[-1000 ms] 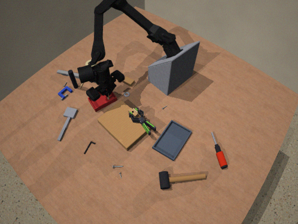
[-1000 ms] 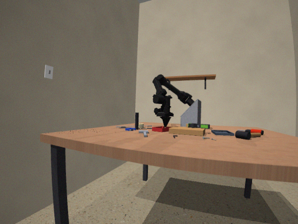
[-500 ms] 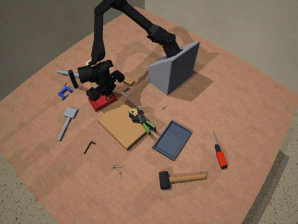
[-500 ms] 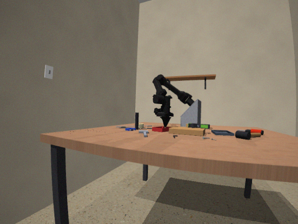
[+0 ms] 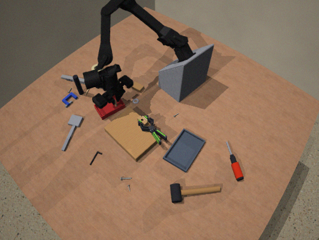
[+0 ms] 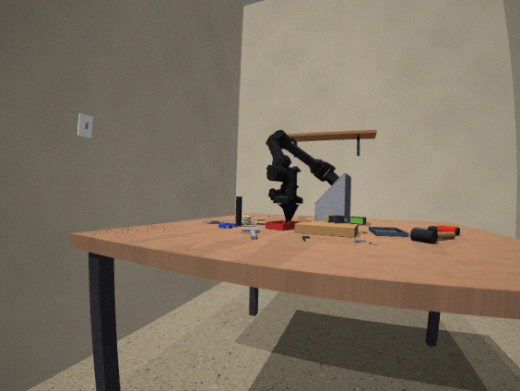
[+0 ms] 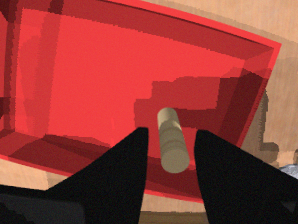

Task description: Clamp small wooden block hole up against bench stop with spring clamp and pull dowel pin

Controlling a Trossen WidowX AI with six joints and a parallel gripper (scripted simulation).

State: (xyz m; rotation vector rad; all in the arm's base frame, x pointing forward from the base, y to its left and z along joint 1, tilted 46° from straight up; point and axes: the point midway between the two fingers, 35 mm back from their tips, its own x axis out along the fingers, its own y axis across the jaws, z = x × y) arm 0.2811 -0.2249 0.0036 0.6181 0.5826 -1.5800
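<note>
My hand is 4 cm above the dowel pin. Round my hand: small wooden block 17 cm to the left, 2 cm below; spare wooden block 14 cm behind, 5 cm below; red tray 5 cm below, 3 cm ahead, 2 cm to the right.
</note>
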